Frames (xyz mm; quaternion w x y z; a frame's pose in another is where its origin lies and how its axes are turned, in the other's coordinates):
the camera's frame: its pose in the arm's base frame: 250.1 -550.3 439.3 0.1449 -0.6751 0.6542 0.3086
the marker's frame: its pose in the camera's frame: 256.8 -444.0 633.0 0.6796 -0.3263 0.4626 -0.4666
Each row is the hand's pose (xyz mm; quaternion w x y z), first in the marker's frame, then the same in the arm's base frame.
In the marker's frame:
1: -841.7 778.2 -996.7 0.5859 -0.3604 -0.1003 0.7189
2: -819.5 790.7 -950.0 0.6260 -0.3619 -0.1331 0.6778
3: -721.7 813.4 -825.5 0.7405 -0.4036 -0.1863 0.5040
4: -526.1 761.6 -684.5 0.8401 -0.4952 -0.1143 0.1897
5: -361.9 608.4 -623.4 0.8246 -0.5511 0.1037 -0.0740
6: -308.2 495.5 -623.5 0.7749 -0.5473 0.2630 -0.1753
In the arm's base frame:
1: -284.3 -271.3 988.7 0.5296 0.3846 -0.7546 0.0460
2: -271.0 -310.8 955.6 0.5374 0.4250 -0.7284 0.0013
3: -195.9 -415.4 860.7 0.5967 0.5369 -0.5867 -0.1072
4: -15.7 -487.5 708.6 0.7053 0.6395 -0.2722 -0.1397
5: 160.9 -427.5 569.4 0.7638 0.6438 0.0444 -0.0104
6: 231.3 -345.5 506.6 0.7572 0.6141 0.1904 0.1157

